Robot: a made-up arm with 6 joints.
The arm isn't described. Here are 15 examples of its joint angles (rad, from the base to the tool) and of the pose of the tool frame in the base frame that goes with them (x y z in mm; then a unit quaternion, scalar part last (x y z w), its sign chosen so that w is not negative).
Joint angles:
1: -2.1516 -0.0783 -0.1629 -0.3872 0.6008 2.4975
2: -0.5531 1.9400 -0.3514 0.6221 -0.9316 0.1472
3: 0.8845 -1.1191 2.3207 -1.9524 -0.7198 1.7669
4: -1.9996 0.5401 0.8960 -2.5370 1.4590 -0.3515
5: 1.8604 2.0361 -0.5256 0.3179 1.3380 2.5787
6: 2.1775 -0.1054 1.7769 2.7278 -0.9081 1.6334
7: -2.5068 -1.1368 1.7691 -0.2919 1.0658 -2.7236
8: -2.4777 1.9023 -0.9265 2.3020 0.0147 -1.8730
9: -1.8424 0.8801 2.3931 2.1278 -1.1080 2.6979
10: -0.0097 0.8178 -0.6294 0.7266 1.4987 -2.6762
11: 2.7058 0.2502 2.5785 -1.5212 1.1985 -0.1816
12: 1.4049 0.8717 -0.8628 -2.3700 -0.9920 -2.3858
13: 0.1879 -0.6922 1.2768 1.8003 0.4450 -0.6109
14: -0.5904 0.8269 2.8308 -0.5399 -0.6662 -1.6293
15: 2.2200 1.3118 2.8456 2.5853 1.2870 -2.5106
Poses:
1: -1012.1 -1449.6 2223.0 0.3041 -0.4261 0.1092 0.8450
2: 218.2 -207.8 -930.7 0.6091 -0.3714 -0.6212 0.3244
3: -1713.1 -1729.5 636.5 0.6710 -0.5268 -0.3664 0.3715
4: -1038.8 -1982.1 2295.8 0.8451 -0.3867 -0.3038 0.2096
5: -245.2 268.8 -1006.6 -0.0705 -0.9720 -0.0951 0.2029
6: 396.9 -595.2 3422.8 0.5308 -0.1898 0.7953 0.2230
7: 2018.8 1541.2 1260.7 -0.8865 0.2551 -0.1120 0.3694
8: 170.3 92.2 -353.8 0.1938 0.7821 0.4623 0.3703
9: -391.4 -865.2 3114.2 0.0969 -0.5041 -0.7188 0.4688
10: 1654.2 252.3 210.8 0.1076 0.6915 0.5455 0.4611
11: 664.9 -82.3 2955.7 -0.4647 -0.4097 -0.7797 0.0914
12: -10.6 1265.9 -60.7 -0.7199 -0.5481 0.0183 0.4253
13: -1436.7 -65.3 3214.7 0.1227 -0.2235 -0.9391 0.2305
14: 358.4 -73.3 3040.4 -0.0963 0.1506 -0.0322 0.9834
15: -1083.7 1095.3 2557.7 -0.3781 -0.4819 0.2296 0.7564
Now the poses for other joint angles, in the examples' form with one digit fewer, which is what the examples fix.
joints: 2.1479 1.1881 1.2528 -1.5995 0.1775 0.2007
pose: -1678 2558 1483 -0.600 0.332 0.572 0.450
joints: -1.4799 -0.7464 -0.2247 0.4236 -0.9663 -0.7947
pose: 6 -683 2492 0.277 0.779 -0.562 0.034
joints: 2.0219 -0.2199 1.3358 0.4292 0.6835 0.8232
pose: 46 -389 3625 0.301 0.132 -0.367 0.870
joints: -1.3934 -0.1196 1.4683 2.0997 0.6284 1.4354
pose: 175 146 3640 0.067 0.298 -0.105 0.947
